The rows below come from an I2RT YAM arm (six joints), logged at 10 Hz.
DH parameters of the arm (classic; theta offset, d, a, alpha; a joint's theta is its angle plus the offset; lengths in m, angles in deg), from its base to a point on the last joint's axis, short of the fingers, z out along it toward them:
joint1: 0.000 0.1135 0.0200 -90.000
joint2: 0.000 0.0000 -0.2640 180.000
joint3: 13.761 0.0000 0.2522 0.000
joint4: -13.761 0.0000 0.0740 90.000
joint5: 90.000 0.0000 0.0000 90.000
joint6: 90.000 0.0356 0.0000 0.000
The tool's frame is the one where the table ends.
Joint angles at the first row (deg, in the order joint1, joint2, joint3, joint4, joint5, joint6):
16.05 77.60 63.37 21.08 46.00 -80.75
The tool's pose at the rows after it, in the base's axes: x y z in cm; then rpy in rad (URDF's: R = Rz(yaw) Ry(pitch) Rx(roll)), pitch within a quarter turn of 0, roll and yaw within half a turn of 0:
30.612 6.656 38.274 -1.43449 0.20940 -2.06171
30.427 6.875 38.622 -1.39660 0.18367 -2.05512
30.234 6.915 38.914 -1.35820 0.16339 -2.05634
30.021 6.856 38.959 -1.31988 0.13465 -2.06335
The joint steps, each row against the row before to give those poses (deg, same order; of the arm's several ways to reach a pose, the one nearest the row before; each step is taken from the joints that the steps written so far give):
0.92 0.00 -1.24 5.47 0.19 -5.18
0.48 -0.02 -0.44 3.58 -0.04 -3.76
0.18 -0.04 -0.59 3.78 -0.04 -3.52
0.00 -0.05 -1.13 4.33 -0.20 -4.02

